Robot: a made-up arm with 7 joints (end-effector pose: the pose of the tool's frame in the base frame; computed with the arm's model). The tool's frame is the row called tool. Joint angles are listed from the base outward.
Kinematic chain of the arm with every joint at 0, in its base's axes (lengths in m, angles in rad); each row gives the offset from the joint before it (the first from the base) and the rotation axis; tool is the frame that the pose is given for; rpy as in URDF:
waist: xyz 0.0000 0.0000 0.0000 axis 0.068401 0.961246 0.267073
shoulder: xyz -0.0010 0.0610 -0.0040 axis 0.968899 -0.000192 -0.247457
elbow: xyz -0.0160 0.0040 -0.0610 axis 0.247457 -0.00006 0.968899
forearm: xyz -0.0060 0.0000 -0.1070 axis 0.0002 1 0.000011
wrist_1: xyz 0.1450 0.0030 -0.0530 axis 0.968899 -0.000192 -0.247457
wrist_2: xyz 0.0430 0.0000 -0.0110 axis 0.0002 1 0.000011
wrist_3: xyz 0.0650 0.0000 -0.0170 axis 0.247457 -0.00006 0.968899
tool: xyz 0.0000 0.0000 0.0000 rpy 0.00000 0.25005 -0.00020
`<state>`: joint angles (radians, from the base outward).
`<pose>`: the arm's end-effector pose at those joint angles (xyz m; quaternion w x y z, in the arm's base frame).
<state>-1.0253 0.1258 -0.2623 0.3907 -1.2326 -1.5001 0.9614</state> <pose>0.3409 0.0177 -0.0238 0.4926 -0.7293 -0.2951 0.3720</pose>
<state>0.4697 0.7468 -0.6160 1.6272 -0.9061 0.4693 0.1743</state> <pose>-0.2685 0.3347 -0.1956 0.1538 0.2412 0.8712 0.3989</pose>
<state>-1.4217 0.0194 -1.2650 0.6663 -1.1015 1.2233 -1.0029</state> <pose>0.2673 -0.1747 -0.1698 0.3696 0.0615 0.6436 -0.6673</pose>
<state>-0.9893 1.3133 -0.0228 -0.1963 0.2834 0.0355 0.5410</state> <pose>0.2793 0.1148 0.1653 0.5775 0.5291 -0.5565 0.2772</pose>
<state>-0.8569 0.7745 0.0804 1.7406 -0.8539 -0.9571 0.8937</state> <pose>0.2218 0.3458 -0.2061 0.5804 0.0103 -0.1138 0.8063</pose>
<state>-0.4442 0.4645 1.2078 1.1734 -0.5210 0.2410 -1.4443</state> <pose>0.1372 0.3159 -0.3303 0.8614 -0.4854 -0.1240 -0.0833</pose>
